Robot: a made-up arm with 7 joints. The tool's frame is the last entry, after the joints. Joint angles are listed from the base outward. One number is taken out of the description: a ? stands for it. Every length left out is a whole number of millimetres.
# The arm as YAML. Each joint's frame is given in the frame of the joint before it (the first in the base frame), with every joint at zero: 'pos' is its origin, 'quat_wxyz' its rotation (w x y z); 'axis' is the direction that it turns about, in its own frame. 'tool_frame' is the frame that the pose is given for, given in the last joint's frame.
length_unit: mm
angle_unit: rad
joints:
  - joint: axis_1
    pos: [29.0, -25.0, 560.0]
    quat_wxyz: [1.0, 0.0, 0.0, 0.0]
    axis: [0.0, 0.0, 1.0]
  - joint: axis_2
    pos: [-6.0, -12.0, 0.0]
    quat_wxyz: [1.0, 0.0, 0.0, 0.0]
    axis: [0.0, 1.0, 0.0]
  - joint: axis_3
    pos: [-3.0, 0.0, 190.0]
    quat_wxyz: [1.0, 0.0, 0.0, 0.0]
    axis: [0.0, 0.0, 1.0]
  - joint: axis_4
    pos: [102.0, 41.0, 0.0]
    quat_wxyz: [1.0, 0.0, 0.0, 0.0]
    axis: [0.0, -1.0, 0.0]
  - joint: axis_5
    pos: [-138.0, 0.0, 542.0]
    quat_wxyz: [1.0, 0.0, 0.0, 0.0]
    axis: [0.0, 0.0, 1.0]
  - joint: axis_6
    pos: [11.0, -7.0, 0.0]
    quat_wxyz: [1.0, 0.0, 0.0, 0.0]
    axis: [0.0, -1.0, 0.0]
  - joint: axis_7
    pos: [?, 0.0, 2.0]
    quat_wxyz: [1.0, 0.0, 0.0, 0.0]
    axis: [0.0, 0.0, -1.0]
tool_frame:
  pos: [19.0, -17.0, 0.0]
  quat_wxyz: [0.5, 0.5, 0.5, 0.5]
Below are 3 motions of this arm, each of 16 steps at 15 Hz.
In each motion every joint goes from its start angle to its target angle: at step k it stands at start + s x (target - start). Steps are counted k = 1, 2, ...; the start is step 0. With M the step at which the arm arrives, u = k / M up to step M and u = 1 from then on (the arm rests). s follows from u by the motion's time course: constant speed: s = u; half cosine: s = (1 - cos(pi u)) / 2; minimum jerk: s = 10 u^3 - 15 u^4 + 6 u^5.
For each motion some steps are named. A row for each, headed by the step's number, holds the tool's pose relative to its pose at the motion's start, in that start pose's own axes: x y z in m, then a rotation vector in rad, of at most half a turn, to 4 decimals.
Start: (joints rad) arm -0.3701 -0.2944 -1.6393 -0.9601 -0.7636 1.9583 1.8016
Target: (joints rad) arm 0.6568 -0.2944 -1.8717 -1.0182 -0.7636 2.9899 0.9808
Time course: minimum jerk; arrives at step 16
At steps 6, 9, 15, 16:
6: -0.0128 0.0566 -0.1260 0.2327 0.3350 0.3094
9: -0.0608 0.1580 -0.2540 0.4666 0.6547 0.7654
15: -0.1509 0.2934 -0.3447 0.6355 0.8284 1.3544
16: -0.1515 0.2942 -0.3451 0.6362 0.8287 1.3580

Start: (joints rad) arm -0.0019 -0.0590 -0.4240 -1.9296 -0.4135 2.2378 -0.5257
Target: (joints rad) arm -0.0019 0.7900 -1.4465 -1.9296 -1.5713 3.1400 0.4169
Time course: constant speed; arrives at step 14
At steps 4, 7, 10, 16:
4: -0.0548 -0.1785 -0.1287 0.2201 -0.1271 -0.2904
7: -0.0738 -0.2683 -0.2539 0.3473 -0.1079 -0.4777
10: -0.0829 -0.3111 -0.3912 0.4514 -0.0196 -0.6011
16: -0.0910 -0.2866 -0.5659 0.5920 0.1347 -0.6400

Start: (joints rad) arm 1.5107 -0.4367 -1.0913 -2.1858 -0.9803 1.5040 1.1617
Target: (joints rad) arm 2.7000 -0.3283 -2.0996 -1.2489 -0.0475 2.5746 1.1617
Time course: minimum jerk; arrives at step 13
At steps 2, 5, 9, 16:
2: -0.0014 0.0088 0.0057 0.0103 -0.0067 0.0489
5: -0.0274 0.0865 0.0564 0.0811 -0.1033 0.4896
9: -0.1569 0.2346 0.1109 0.0709 -0.4384 1.3705
16: -0.2195 0.2790 0.1019 0.0323 -0.5646 1.6649

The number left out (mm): 114.0
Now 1 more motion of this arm.
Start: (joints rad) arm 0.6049 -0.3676 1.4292 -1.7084 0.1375 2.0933 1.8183
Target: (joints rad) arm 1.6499 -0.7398 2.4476 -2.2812 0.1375 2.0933 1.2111
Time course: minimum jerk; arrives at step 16
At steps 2, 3, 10, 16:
2: -0.0097 -0.0031 -0.0226 0.0050 0.0408 -0.0080
3: -0.0317 -0.0090 -0.0676 0.0144 0.1242 -0.0239
10: -0.8745 -0.0869 -0.4407 -0.1232 1.8495 -0.1939
16: -1.1580 -0.1765 -0.2590 -0.4325 2.4861 -0.1748

